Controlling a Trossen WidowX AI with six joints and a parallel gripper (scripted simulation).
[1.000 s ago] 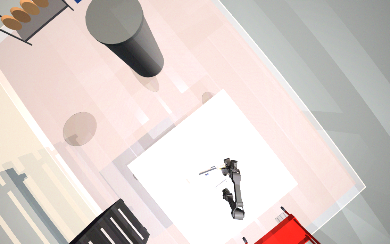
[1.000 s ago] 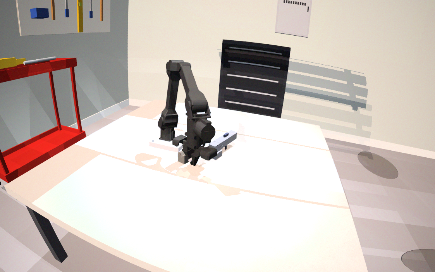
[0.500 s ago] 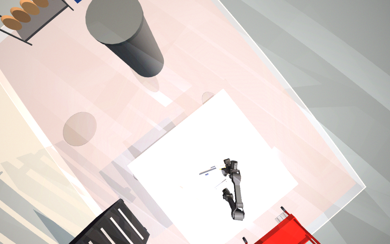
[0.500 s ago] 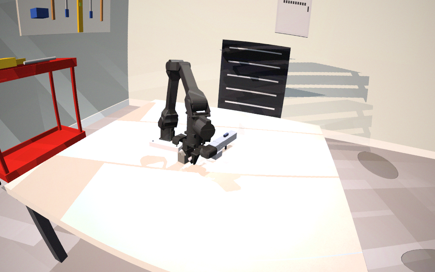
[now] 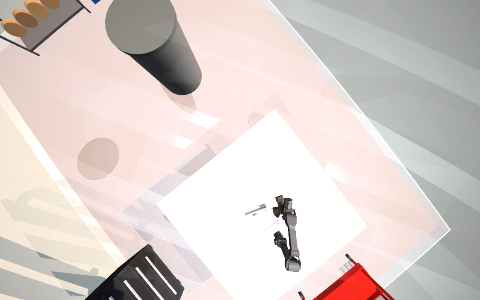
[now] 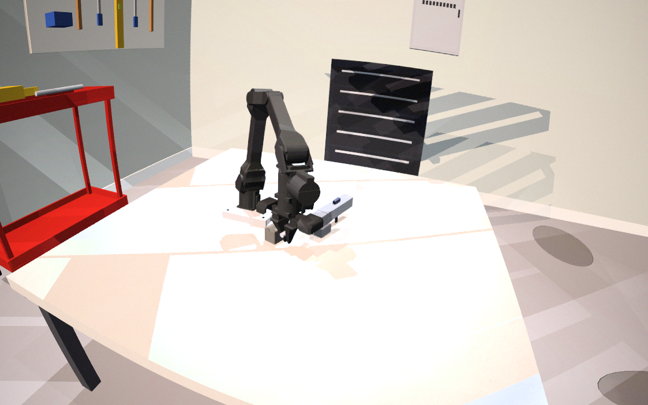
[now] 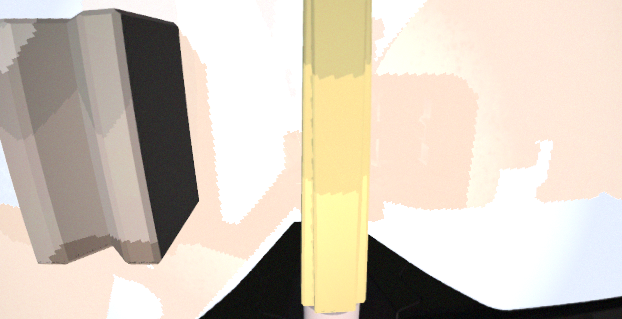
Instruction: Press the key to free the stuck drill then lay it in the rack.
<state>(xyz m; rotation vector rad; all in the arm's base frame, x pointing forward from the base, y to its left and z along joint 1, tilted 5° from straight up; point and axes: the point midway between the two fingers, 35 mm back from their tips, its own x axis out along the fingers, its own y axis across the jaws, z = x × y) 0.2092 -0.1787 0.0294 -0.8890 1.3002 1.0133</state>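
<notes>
Now: gripper tip 4 cm to the right of the yellow drill, 4 cm below it and 1 cm short of it. From my gripper tip the other things lie so: grey grooved rack (5 cm to the left, 5 cm behind, 1 cm below); light grey fixture bar (19 cm to the left, 7 cm ahead, 2 cm above); dark blue key (21 cm to the left, 8 cm ahead, 2 cm above).
</notes>
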